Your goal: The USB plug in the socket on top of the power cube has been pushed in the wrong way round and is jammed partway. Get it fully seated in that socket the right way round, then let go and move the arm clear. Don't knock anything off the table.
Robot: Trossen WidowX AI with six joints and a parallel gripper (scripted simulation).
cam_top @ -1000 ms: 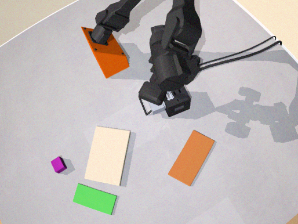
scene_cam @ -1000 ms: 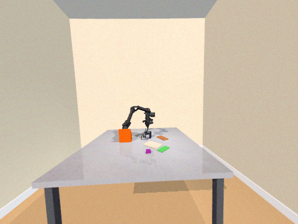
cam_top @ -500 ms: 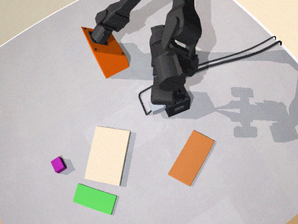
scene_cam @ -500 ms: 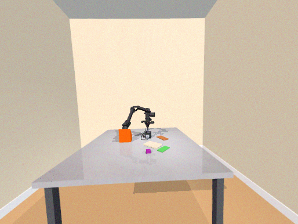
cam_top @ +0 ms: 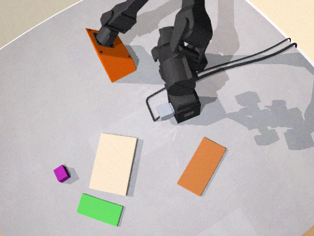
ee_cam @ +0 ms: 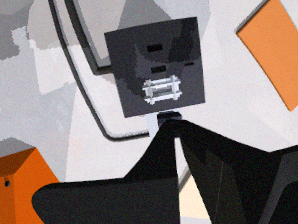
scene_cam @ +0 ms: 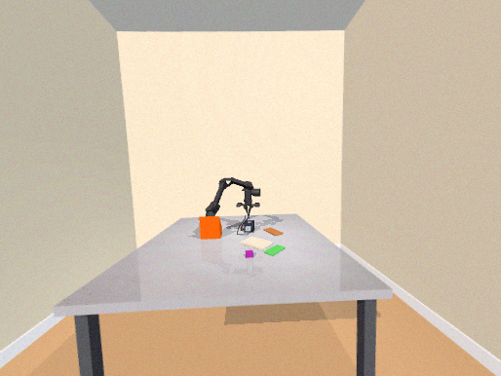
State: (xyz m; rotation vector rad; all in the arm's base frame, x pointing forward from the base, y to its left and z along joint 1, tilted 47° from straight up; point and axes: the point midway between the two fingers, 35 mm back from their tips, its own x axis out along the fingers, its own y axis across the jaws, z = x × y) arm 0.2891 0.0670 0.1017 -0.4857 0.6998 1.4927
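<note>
Now: gripper tip 20 mm above the dark USB plug. Also, from my gripper tip: white-framed socket (10 mm to the left, 70 mm below); then orange plastic piece (190 mm ahead, 10 mm to the right, 130 mm below); then cream slab (70 mm ahead, 250 mm to the right, 130 mm below).
</note>
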